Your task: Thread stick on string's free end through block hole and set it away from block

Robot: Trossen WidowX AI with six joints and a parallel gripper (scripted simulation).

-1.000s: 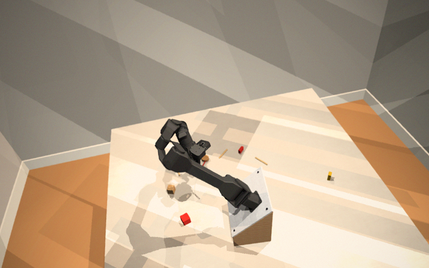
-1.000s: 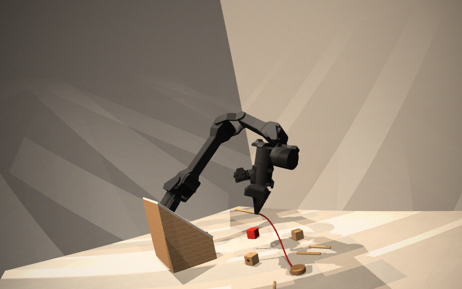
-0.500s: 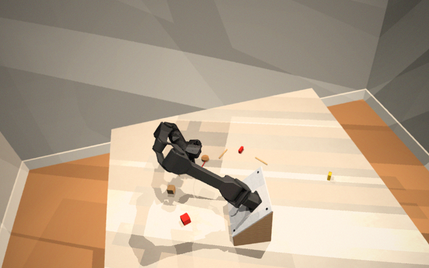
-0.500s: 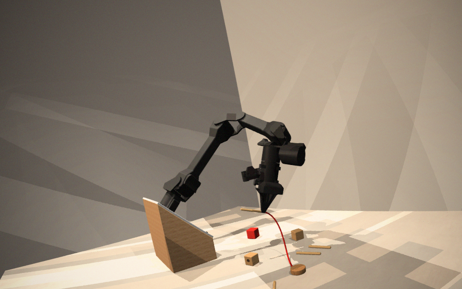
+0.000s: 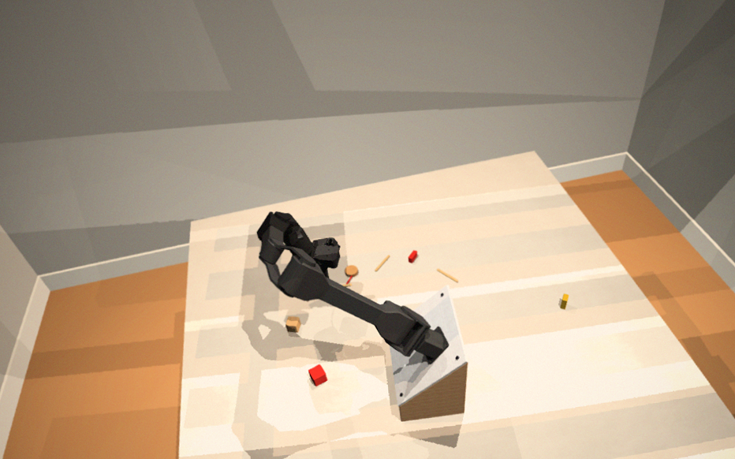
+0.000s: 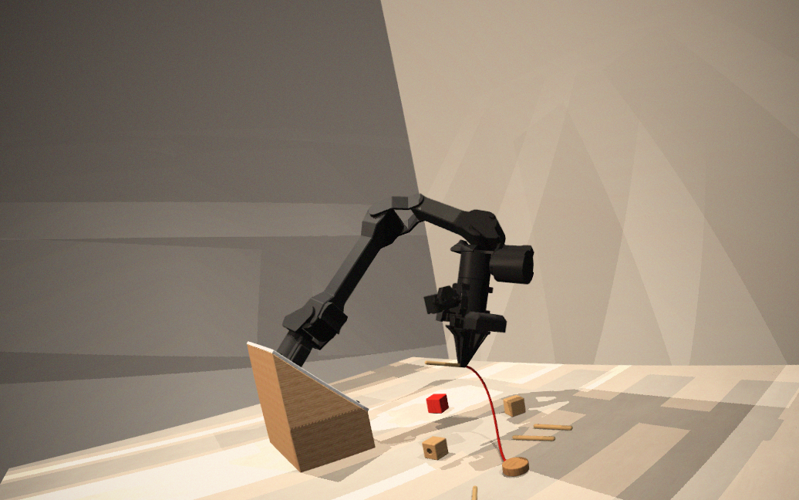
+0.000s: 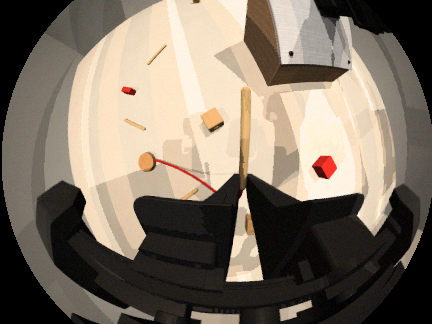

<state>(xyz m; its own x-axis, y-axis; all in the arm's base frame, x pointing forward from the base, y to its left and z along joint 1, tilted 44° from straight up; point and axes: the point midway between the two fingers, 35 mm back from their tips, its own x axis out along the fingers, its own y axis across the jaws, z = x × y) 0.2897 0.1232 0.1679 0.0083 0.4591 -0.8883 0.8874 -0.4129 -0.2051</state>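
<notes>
My gripper tip is 1 cm short of the plain wooden cube, 12 cm to the right of it and 12 cm above it. Also, from my gripper tip: thin wooden stick (1 cm behind, 1 cm to the right, 1 cm above); then red cube (17 cm behind, 8 cm to the left, 12 cm below); then round wooden button (16 cm ahead, 8 cm to the right, 13 cm below).
</notes>
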